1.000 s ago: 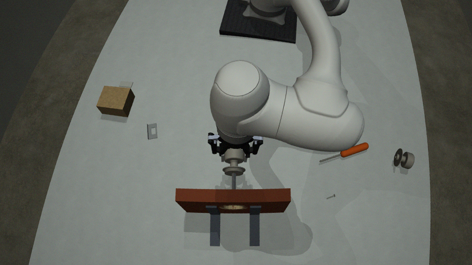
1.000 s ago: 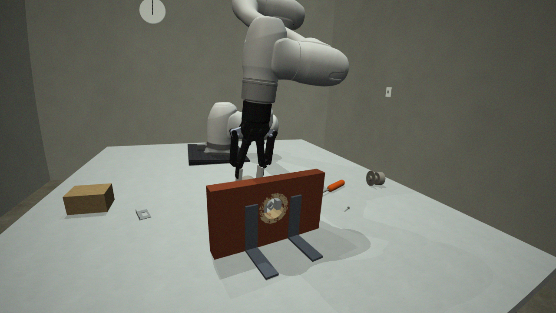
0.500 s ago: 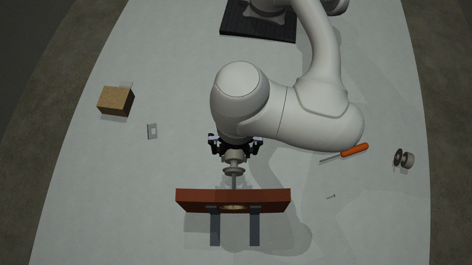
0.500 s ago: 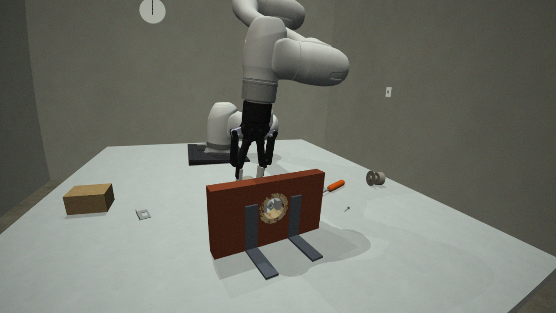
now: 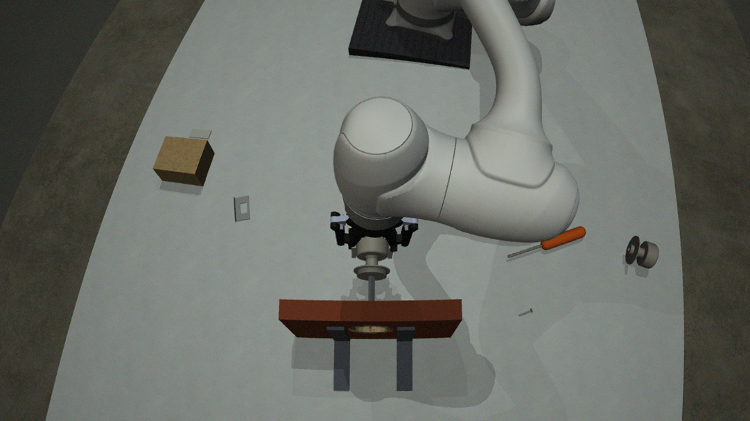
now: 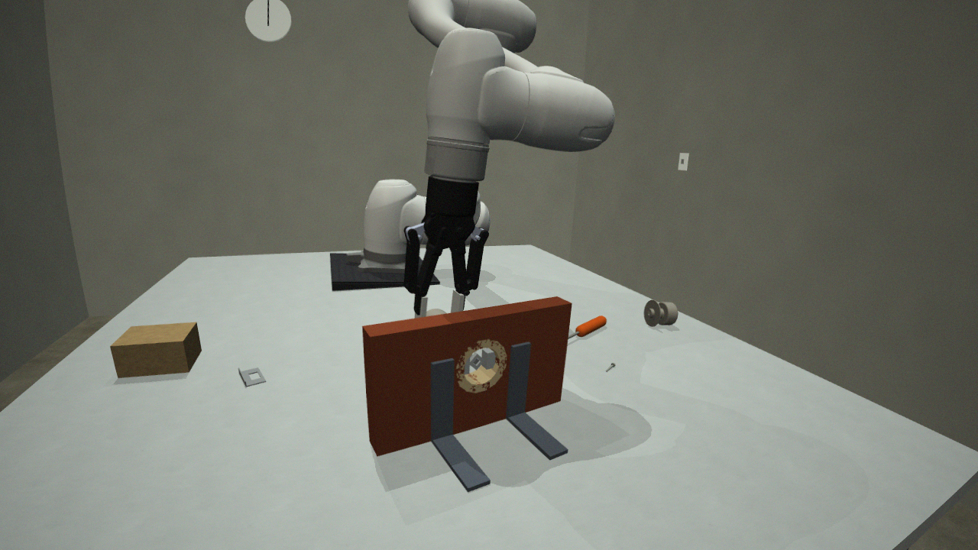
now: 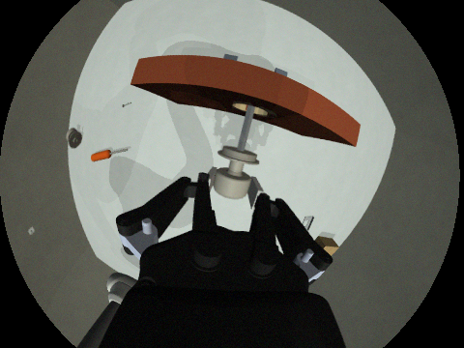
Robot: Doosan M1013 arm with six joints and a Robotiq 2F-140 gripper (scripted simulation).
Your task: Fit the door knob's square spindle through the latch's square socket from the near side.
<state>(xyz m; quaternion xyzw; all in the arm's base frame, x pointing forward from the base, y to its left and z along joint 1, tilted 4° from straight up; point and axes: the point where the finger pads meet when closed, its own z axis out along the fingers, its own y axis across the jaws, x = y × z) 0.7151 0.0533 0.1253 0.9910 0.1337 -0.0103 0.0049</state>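
My hand is 120 mm short of the square socket, 30 mm to the right of it and 30 mm above it. The rest, counted from my hand: cardboard box 500 mm to the right, 120 mm behind, 90 mm below; red-brown wood panel 120 mm ahead, 30 mm to the left, 30 mm below; orange-handled screwdriver 340 mm to the left, 130 mm behind, 110 mm below.
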